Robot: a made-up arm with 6 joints. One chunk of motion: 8 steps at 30 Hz.
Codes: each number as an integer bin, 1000 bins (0 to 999) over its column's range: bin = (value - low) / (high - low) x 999, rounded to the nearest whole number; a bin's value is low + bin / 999 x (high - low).
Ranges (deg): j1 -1..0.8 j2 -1.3..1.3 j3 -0.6..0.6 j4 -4.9..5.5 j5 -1.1..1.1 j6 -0.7..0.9
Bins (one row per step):
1: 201 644 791 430 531 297
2: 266 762 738 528 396 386
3: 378 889 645 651 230 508
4: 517 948 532 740 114 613
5: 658 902 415 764 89 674
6: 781 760 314 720 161 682
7: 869 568 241 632 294 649
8: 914 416 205 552 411 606
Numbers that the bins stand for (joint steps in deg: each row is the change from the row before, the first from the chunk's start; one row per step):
1: -0.638 0.376 0.350 -0.424 0.069 -0.224
2: -0.521 0.683 0.286 0.597 -0.228 -0.082
3: -0.319 1.014 0.175 1.877 -0.593 0.114
4: -0.068 1.167 0.039 2.804 -0.849 0.282
5: 0.186 1.048 -0.102 3.054 -0.904 0.379
6: 0.407 0.678 -0.223 2.595 -0.745 0.392
7: 0.566 0.178 -0.311 1.679 -0.453 0.339
8: 0.647 -0.217 -0.354 0.847 -0.195 0.271

